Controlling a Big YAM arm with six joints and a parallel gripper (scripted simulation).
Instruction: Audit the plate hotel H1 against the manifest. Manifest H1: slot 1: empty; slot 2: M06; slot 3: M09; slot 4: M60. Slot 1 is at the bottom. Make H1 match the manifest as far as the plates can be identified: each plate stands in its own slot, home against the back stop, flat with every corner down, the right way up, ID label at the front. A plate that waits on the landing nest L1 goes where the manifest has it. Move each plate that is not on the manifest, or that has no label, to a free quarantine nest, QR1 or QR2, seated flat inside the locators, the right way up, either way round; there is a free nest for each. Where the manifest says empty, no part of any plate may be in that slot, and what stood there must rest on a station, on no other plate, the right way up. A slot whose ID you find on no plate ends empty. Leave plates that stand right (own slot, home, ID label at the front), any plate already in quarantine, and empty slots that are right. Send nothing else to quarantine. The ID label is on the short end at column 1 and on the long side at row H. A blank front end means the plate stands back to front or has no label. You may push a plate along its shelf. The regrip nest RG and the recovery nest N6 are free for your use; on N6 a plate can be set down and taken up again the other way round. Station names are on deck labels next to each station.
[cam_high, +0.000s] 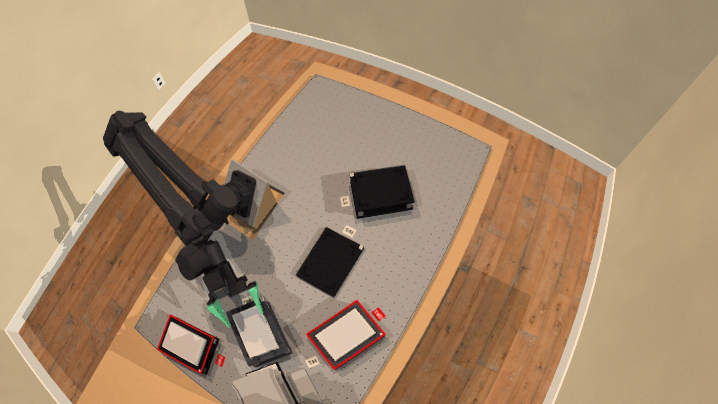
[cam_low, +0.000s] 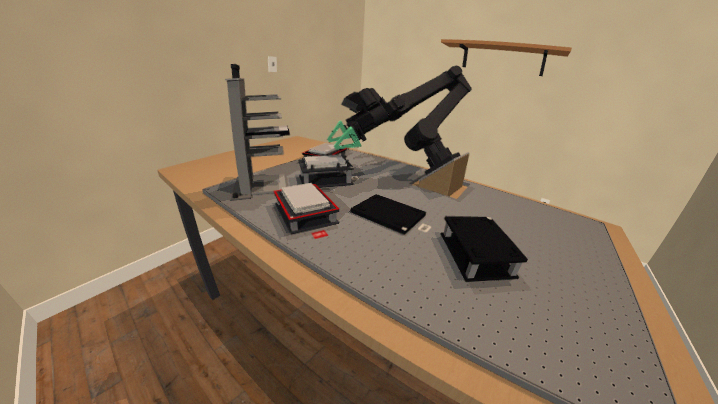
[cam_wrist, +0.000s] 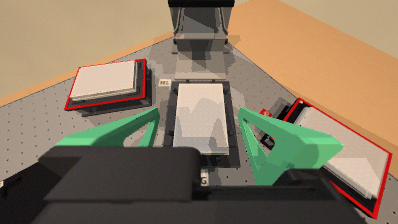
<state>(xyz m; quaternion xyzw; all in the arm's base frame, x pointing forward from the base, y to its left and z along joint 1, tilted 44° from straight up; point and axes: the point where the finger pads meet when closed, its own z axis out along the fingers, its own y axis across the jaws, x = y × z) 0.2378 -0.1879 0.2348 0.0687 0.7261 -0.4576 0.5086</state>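
The grey regrip nest is 70 mm below my hand, 20 mm to the right of it and 20 mm ahead of it. From my hand the other things lie so: H1 deck label: 180 mm ahead, 130 mm below, 10 mm to the right; dark plate: 170 mm ahead, 120 mm to the right, 50 mm above; red-edged quarantine nest: 180 mm to the right, 150 mm behind, 90 mm below.
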